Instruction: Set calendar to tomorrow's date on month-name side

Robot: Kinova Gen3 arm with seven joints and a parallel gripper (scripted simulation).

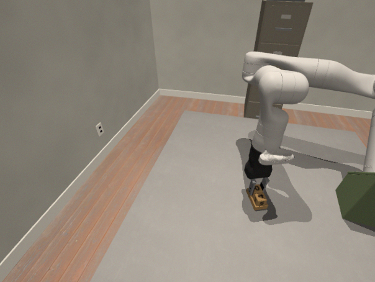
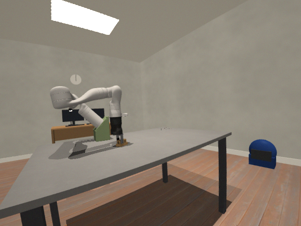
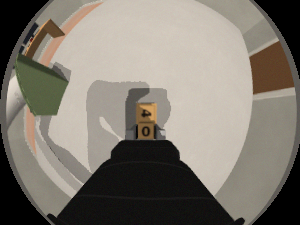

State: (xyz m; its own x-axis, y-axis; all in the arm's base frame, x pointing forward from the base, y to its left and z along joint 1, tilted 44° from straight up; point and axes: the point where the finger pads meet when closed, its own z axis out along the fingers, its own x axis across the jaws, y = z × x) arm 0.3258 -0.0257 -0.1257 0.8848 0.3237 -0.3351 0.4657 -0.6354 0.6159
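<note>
The tray lies 3 cm below my hand, 1 cm to the left of it and 1 cm behind it.
</note>
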